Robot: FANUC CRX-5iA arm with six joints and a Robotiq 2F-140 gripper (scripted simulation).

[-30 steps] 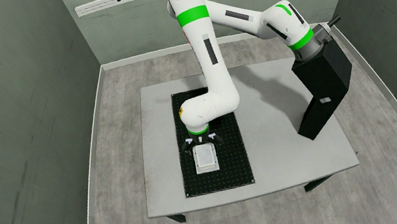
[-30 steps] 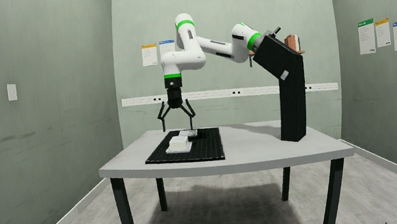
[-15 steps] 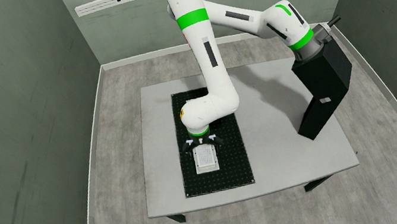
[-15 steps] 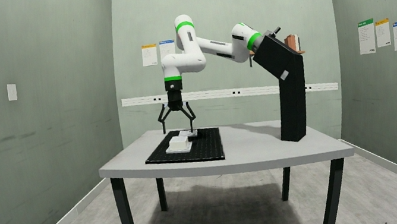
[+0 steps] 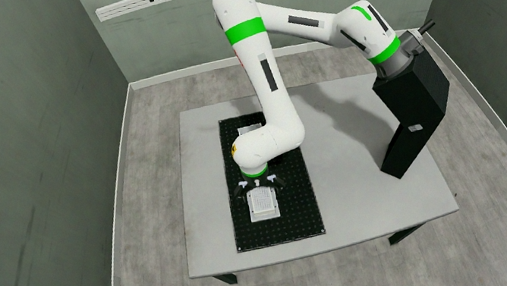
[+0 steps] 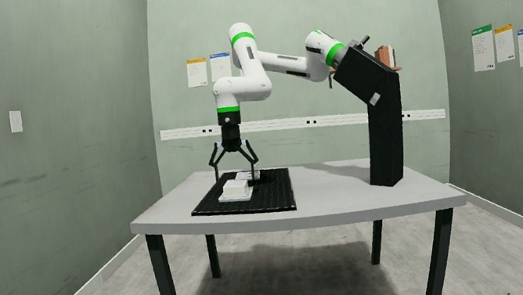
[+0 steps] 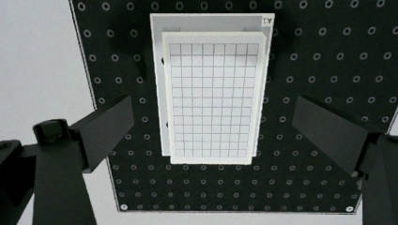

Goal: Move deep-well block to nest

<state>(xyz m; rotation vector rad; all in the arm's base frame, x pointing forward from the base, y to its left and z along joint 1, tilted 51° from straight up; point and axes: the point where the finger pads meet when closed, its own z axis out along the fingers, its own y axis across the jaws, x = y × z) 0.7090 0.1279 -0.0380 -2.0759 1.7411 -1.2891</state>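
The white 96-well deep-well block lies 4 cm below my hand. Round my hand: plate nest N2 (33 cm to the right, 7 cm below, 3 cm behind); plate nest N1 (7 cm below).
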